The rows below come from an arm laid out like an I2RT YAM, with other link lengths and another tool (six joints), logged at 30 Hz.
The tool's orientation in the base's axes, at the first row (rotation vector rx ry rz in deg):
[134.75, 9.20, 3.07]
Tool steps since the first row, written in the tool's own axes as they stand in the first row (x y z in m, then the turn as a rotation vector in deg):
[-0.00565, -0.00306, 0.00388, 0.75, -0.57, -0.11]
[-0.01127, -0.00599, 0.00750, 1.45, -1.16, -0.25]
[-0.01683, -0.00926, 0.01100, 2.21, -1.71, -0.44]
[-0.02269, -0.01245, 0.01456, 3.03, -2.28, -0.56]
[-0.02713, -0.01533, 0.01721, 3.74, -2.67, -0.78]
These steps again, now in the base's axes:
[-0.00557, -0.00132, -0.00485, 0.68, 0.58, -0.33]
[-0.01112, -0.00255, -0.00943, 1.30, 1.18, -0.66]
[-0.01665, -0.00345, -0.01417, 1.98, 1.80, -0.92]
[-0.02247, -0.00449, -0.01889, 2.73, 2.39, -1.24]
[-0.02693, -0.00492, -0.02276, 3.37, 2.91, -1.37]

